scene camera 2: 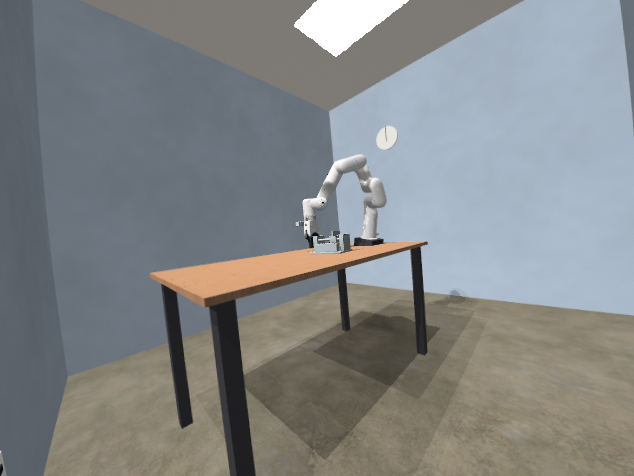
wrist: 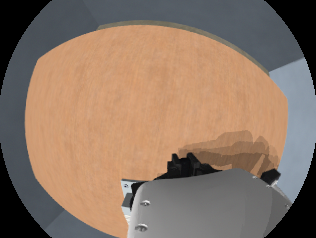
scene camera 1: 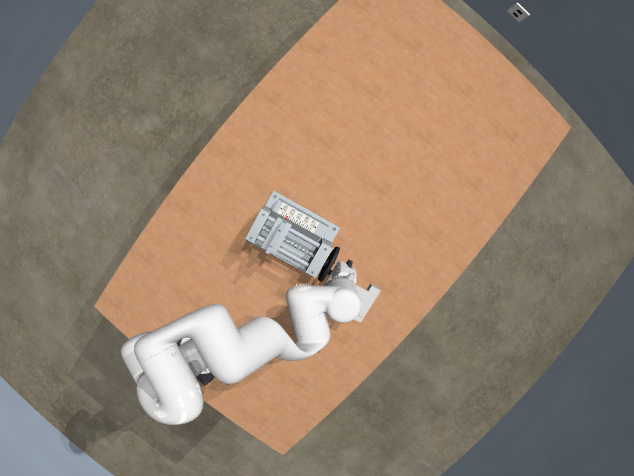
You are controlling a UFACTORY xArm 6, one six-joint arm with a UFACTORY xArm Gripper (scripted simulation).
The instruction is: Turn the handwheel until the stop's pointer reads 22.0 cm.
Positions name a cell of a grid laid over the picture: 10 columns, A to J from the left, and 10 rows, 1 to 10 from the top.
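There's a slide fixture (scene camera 2: F6) here, and it's 1.31 m from the lens.
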